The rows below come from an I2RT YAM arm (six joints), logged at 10 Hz.
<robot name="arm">
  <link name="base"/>
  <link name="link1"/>
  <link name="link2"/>
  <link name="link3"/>
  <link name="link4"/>
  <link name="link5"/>
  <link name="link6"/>
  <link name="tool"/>
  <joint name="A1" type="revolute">
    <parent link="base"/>
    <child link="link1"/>
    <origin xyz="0 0 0.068"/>
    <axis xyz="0 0 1"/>
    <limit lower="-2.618" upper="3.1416"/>
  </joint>
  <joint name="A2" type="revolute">
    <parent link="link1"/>
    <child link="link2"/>
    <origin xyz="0.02 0.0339 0.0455" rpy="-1.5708 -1.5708 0"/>
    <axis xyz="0 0 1"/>
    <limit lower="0" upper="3.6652"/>
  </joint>
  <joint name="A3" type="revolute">
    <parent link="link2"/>
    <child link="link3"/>
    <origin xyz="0 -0.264 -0.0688" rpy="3.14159 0 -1.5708"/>
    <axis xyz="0 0 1"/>
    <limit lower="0" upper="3.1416"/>
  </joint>
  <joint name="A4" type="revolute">
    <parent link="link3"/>
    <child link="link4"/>
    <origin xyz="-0.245 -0.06 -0.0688" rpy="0 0 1.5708"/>
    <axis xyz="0 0 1"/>
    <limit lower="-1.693" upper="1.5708"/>
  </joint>
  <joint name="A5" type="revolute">
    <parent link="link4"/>
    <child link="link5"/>
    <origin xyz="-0.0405 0.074 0.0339" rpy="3.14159 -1.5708 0"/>
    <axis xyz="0 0 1"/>
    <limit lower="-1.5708" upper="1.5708"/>
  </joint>
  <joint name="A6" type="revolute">
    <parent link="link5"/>
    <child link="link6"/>
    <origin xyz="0 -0.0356 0.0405" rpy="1.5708 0 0"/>
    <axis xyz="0 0 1"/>
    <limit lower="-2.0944" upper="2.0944"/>
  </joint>
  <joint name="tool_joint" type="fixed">
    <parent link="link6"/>
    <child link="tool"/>
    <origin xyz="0 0 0" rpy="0 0 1.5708"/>
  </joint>
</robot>
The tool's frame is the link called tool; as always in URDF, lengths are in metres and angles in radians.
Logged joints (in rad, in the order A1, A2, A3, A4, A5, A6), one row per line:
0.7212, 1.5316, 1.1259, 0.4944, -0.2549, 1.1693
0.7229, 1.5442, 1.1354, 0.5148, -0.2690, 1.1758
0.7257, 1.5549, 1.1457, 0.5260, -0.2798, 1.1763
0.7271, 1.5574, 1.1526, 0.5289, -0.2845, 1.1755
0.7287, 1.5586, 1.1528, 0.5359, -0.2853, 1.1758
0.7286, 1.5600, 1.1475, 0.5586, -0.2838, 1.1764
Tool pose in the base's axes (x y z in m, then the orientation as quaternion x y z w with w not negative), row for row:
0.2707, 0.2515, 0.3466, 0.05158, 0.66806, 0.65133, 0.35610
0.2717, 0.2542, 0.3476, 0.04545, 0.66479, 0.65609, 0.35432
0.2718, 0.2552, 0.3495, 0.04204, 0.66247, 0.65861, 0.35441
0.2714, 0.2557, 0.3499, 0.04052, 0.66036, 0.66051, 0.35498
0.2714, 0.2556, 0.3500, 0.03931, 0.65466, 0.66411, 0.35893
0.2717, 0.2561, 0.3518, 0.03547, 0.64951, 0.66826, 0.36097
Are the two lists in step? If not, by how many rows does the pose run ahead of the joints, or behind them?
The pose runs 1 row ahead of the joints: the pose in row i belongs to the joints in row i + 1.
